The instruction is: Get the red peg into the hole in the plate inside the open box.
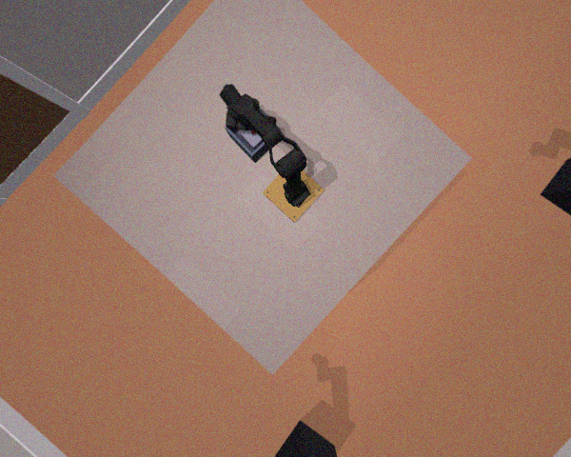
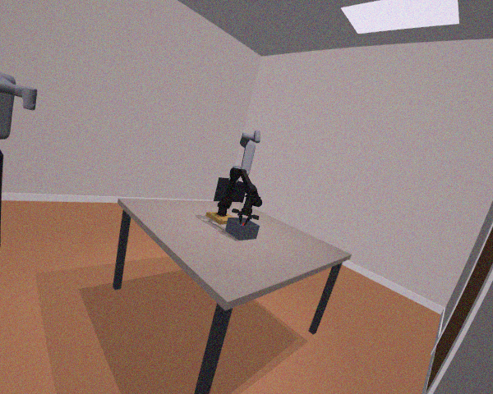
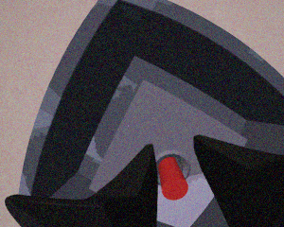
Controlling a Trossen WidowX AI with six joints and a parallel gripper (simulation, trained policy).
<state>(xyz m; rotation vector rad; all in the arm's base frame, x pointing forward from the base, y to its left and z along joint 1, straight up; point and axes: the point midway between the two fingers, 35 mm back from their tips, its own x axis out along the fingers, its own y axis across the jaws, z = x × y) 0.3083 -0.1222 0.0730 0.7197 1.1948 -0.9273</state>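
My gripper tip is now 1 cm past the red peg, 2 cm to the right of it and 2 cm above it. From my gripper tip the other things lie so: box 1 cm behind, 2 cm to the left, 4 cm below.
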